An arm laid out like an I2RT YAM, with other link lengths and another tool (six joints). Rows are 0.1 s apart.
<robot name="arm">
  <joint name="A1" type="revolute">
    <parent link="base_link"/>
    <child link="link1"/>
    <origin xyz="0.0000 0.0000 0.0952"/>
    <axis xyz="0 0 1"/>
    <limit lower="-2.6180" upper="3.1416"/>
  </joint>
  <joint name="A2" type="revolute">
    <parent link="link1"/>
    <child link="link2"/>
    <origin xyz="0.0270 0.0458 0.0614"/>
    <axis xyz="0 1 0"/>
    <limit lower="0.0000" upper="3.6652"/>
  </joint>
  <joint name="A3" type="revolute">
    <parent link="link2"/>
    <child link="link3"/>
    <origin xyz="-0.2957 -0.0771 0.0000"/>
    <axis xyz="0 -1 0"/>
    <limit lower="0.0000" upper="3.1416"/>
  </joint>
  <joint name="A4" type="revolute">
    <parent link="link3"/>
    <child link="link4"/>
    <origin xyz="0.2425 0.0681 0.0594"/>
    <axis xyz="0 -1 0"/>
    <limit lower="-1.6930" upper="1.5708"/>
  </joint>
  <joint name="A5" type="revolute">
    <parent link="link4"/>
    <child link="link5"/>
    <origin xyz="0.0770 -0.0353 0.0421"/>
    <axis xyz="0 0 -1"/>
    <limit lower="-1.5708" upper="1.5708"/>
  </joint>
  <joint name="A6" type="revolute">
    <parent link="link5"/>
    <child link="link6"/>
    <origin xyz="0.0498 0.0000 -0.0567"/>
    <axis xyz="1 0 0"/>
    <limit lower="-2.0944" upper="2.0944"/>
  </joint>
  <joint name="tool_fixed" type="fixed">
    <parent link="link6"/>
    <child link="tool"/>
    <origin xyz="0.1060 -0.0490 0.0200" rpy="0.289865 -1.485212 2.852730"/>
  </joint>
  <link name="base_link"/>
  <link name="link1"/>
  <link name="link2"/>
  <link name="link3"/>
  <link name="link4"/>
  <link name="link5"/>
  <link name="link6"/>
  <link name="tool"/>
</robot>
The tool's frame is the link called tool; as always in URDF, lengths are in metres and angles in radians.
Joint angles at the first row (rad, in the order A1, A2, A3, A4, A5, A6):
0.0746 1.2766 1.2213 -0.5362 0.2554 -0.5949
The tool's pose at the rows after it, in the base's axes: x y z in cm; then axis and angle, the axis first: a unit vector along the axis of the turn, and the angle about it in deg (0 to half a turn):
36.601, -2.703, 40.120, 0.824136, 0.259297, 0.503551, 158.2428
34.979, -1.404, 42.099, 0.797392, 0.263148, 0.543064, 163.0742
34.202, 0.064, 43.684, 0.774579, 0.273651, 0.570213, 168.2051
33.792, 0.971, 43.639, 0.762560, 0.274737, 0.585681, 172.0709
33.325, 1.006, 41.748, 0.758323, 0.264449, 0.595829, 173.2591
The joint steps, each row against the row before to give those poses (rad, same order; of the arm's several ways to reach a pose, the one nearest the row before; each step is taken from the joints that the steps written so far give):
0.0000 -0.1076 -0.0458 0.0027 -0.0881 0.0191
0.0000 -0.0736 -0.0015 -0.0034 -0.1011 0.0259
0.0000 -0.0320 0.0210 -0.0080 -0.1042 0.0225
0.0000 -0.0252 -0.0290 0.0289 -0.0675 0.0317
0.0000 -0.0454 -0.1122 0.0886 -0.0118 0.0294

